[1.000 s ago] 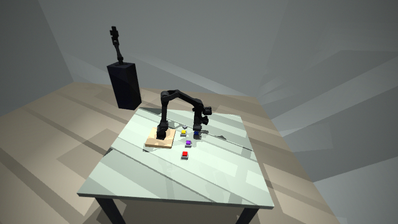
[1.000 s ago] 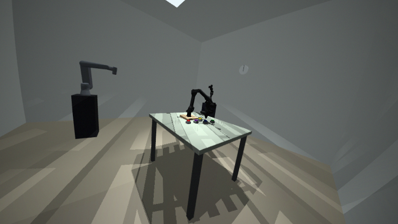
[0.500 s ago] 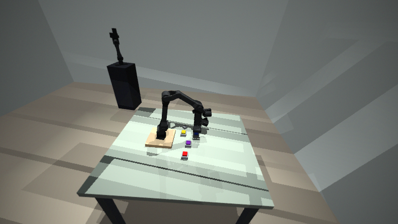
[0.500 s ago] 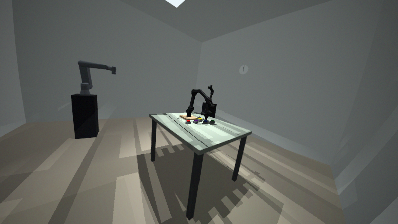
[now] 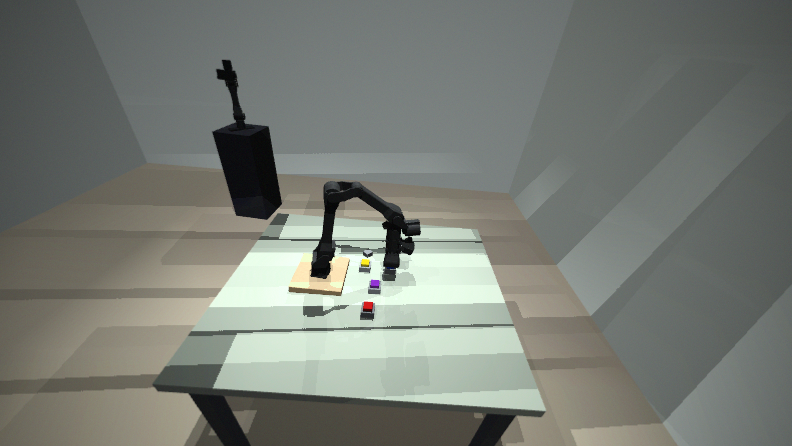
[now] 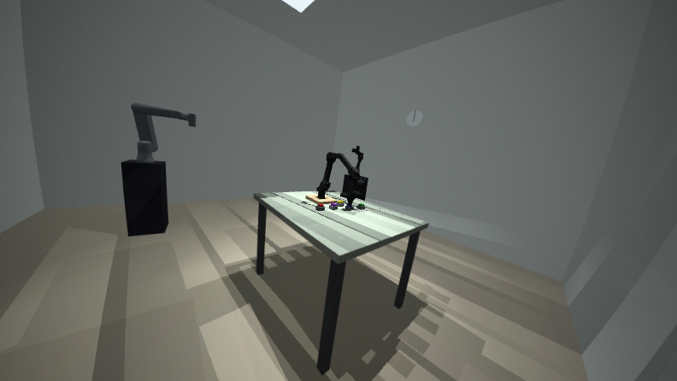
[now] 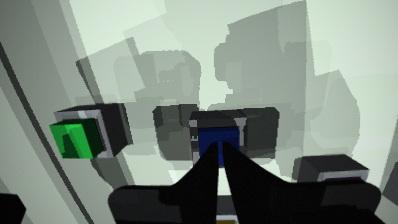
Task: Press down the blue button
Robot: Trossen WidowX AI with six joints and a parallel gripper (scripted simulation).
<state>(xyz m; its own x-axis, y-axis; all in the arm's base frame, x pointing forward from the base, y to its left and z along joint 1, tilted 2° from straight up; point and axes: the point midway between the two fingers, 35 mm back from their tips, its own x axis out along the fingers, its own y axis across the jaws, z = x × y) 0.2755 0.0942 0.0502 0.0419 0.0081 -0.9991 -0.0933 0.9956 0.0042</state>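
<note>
Right now my gripper tip is 10 mm above the blue button. The rest, counted from my gripper tip: yellow button: 110 mm behind, 10 mm to the right; purple button: 120 mm to the right, 50 mm behind; green button: 120 mm to the left.
</note>
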